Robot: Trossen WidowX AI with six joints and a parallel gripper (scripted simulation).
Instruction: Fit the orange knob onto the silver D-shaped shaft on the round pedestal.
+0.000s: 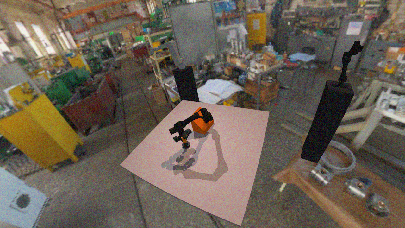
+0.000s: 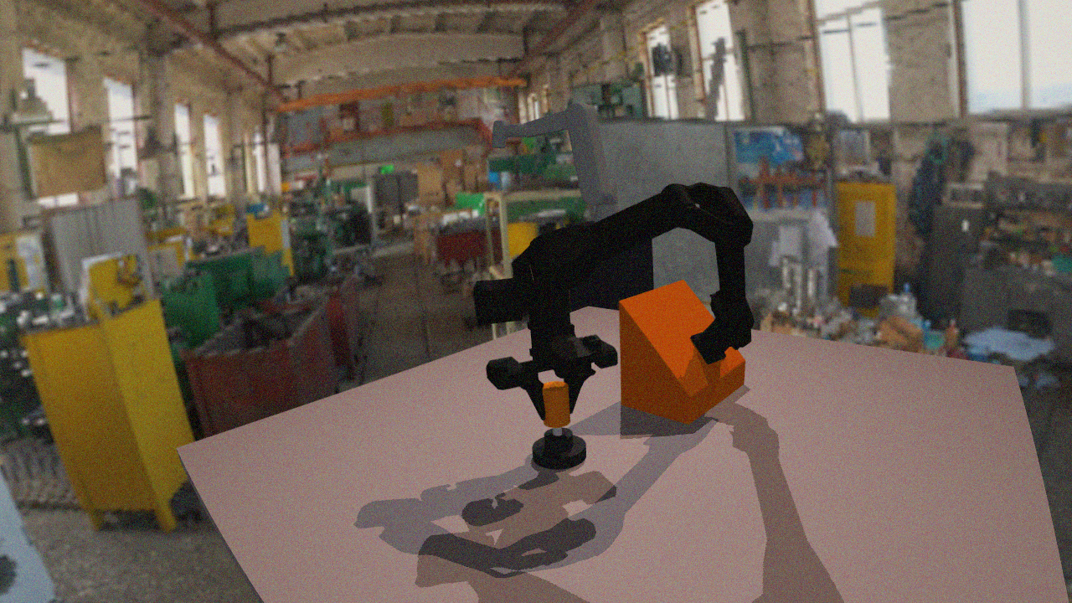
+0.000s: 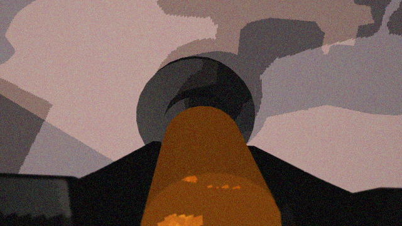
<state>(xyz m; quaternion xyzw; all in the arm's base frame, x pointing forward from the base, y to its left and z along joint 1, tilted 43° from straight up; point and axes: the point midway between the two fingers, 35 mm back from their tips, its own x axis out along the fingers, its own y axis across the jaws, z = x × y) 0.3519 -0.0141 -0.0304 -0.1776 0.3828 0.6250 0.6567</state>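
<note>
Now: the black round pedestal 4 cm below my gripper tip. The rest, counted from my gripper tip: orange knob: 3 cm above.
</note>
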